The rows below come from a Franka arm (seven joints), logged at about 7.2 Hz.
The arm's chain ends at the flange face. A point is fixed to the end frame.
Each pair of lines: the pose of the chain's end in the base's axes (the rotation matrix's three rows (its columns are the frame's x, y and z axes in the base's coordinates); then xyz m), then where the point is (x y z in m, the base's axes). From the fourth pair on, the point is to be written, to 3 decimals.
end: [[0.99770, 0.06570, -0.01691], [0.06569, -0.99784, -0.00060], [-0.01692, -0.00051, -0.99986]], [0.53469, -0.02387, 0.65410]
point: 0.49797 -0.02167 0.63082
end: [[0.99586, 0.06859, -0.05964], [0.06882, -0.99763, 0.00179], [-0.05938, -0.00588, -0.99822]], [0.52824, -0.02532, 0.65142]
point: 0.49055 -0.02317 0.62973
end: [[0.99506, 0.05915, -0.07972], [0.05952, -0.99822, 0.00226], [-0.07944, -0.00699, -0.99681]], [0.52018, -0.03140, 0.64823]
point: 0.48208 -0.02890 0.62731
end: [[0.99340, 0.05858, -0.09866], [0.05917, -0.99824, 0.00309], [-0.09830, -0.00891, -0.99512]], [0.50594, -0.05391, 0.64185]
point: 0.467 -0.051 0.622
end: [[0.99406, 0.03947, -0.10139], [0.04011, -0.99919, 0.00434], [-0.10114, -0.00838, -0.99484]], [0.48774, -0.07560, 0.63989]
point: 0.449 -0.072 0.620
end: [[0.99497, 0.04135, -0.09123], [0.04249, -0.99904, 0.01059], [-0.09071, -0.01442, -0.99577]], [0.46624, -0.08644, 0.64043]
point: 0.428 -0.083 0.620
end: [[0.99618, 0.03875, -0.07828], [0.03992, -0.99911, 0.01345], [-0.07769, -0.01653, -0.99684]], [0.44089, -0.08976, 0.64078]
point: 0.403 -0.086 0.620
